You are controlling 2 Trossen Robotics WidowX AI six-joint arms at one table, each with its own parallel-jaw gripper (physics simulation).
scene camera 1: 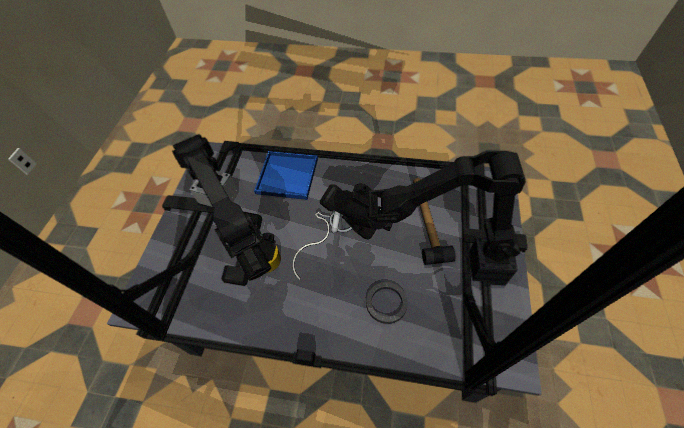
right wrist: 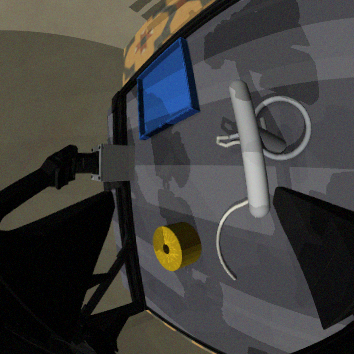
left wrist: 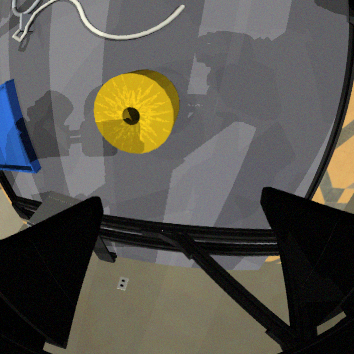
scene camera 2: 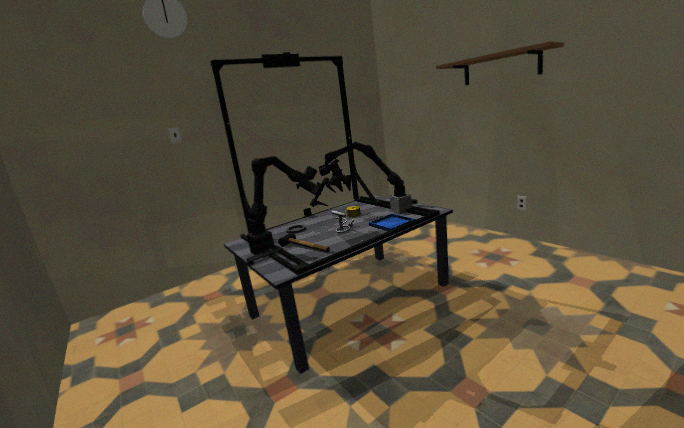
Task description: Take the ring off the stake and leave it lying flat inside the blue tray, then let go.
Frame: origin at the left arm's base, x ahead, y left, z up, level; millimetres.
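Seen in the pictures: left gripper, fingertip midpoint: (right wrist: 118,294) (left wrist: 183,200) (scene camera 2: 346,191); right gripper, fingertip midpoint: (scene camera 1: 334,210) (right wrist: 195,197) (scene camera 2: 332,199); left arm's base at its link origin: (right wrist: 95,162) (scene camera 2: 400,195); right arm's base at its link origin: (scene camera 1: 496,253) (scene camera 2: 259,233).
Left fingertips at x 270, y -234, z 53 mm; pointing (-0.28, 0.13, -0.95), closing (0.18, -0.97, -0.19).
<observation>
Offsets run from my left fingertips to a thing's middle. "spot": to the spot under its first point.
A T-shaped stake with a thick white crossbar @[dx +183, dy +243, dz -134 mm] (scene camera 1: 334,222) (right wrist: 250,150) stands mid-table. A thin light grey ring @[spot: dx +225, dy +273, dz -148 mm] (right wrist: 308,127) shows around its lower part; the crossbar hides some of it. A white cord (scene camera 1: 328,233) (left wrist: 118,37) (right wrist: 218,240) with a kinked end curves away beside the stake. The blue tray @[dx -78, dy +405, dz -145 mm] (scene camera 1: 287,174) (scene camera 2: 390,221) (left wrist: 14,132) (right wrist: 167,97) is empty. My left gripper (left wrist: 183,200) is open and empty, above the table near the yellow cylinder. My right gripper (right wrist: 195,197) is open and empty, raised above the table near the stake.
A yellow cylinder @[dx -2, dy +67, dz -132 mm] (scene camera 1: 274,258) (scene camera 2: 353,211) (left wrist: 132,110) (right wrist: 175,247) stands near my left gripper. A hammer @[dx +454, dy +364, dz -137 mm] (scene camera 1: 430,224) (scene camera 2: 307,244) lies at the right in scene camera 1. A flat dark ring @[dx +402, dy +48, dz -149 mm] (scene camera 1: 371,301) (scene camera 2: 296,232) lies at its lower right. Black frame rails edge the table.
</observation>
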